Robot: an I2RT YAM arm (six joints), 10 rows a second.
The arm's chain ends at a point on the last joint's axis. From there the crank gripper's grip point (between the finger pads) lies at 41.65 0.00 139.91 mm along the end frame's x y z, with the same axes.
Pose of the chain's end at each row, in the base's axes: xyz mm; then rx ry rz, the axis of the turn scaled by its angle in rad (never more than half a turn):
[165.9 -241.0 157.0 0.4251 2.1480 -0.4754]
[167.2 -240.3 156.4 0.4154 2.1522 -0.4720]
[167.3 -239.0 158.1 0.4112 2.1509 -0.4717]
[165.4 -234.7 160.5 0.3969 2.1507 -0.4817]
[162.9 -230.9 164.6 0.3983 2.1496 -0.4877]
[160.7 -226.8 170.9 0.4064 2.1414 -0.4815]
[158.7 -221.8 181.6 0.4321 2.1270 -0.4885]
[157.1 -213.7 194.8 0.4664 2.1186 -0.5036]
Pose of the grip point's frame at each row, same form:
[238.5 -302.6 46.3 0.4251 2.1480 -0.4754]
[239.9 -301.3 45.5 0.4154 2.1522 -0.4720]
[240.3 -300.0 47.4 0.4112 2.1509 -0.4717]
[238.5 -296.5 50.3 0.3969 2.1507 -0.4817]
[235.7 -293.4 54.6 0.3983 2.1496 -0.4877]
[234.4 -289.0 61.3 0.4064 2.1414 -0.4815]
[232.5 -285.4 72.9 0.4321 2.1270 -0.4885]
[229.4 -279.5 86.4 0.4664 2.1186 -0.5036]

